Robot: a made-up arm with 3 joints.
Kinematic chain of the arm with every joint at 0, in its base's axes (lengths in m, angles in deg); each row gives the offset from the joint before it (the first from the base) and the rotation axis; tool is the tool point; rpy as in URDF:
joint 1: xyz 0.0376 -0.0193 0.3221 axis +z
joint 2: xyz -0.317 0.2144 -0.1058 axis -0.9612 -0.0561 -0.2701
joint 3: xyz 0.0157 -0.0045 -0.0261 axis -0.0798 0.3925 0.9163
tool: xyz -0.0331 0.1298 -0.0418 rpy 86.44 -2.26 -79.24
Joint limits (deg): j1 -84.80..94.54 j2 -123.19..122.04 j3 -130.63..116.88
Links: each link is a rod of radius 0.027 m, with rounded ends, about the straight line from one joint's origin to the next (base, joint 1, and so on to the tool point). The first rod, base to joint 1, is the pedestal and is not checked.
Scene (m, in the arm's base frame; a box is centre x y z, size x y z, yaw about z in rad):
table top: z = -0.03
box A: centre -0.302 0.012 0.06 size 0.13 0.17 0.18 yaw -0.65
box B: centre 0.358 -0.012 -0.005 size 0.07 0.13 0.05 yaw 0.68
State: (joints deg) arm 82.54 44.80 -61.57
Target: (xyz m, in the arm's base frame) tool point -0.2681 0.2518 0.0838
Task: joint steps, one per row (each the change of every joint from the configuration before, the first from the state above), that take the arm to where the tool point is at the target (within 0.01 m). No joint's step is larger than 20 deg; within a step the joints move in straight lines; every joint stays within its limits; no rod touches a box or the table.
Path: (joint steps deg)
1: -17.48 19.31 -17.26
2: -17.48 19.31 -17.27
3: -17.48 19.31 -17.26
4: -17.48 19.31 -17.27
5: -1.83 -11.66 18.32
6: -1.82 -11.66 18.32
7: -1.83 -11.67 18.32
8: -1.83 -11.66 18.32
9: -1.82 -11.66 18.33
10: -1.83 -11.66 18.32
11: -1.83 -11.67 18.32

